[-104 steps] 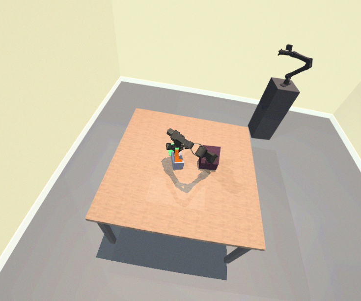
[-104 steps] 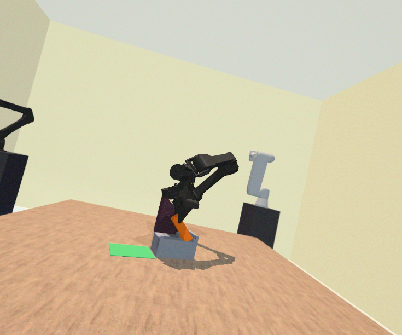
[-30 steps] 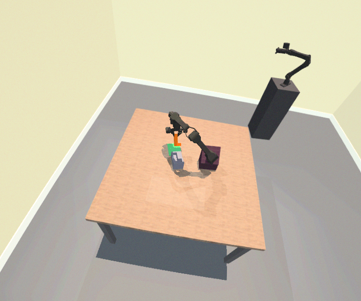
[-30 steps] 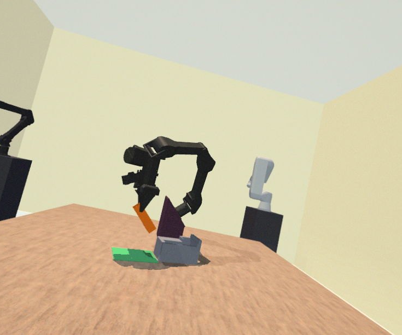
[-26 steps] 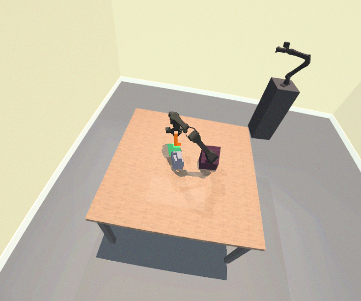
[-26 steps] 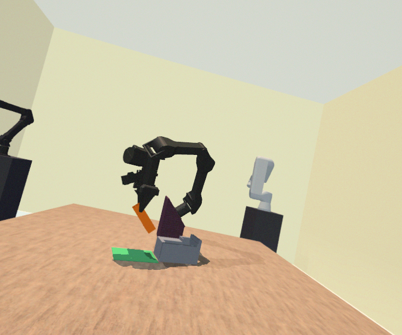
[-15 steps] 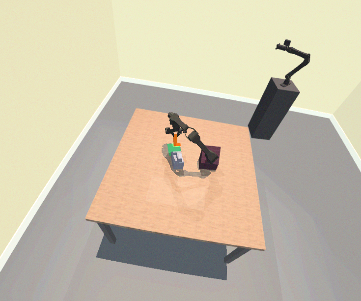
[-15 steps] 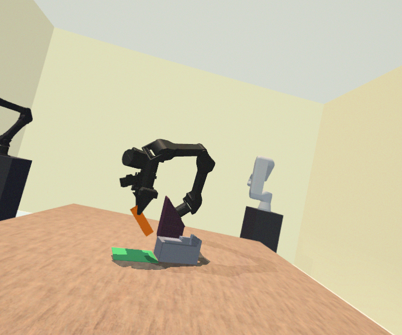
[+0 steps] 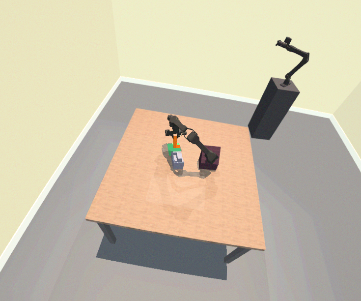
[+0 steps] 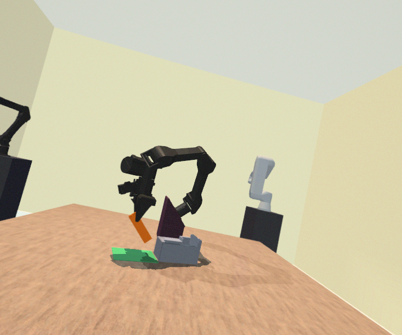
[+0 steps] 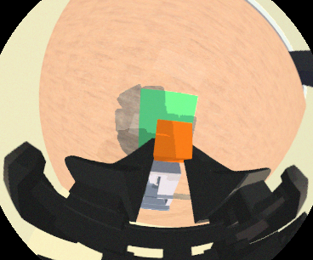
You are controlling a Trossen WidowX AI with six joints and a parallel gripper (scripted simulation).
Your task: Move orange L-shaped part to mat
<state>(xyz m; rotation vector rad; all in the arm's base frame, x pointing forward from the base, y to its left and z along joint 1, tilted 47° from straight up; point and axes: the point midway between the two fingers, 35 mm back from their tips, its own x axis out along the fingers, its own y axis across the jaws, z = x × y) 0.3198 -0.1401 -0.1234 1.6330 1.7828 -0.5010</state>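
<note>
The green mat is 130 mm below my gripper tip, 20 mm to the left of it and 10 mm behind it. From my gripper tip the other things lie so: orange L-shaped part (30 mm to the left, 30 mm below, 20 mm behind).
</note>
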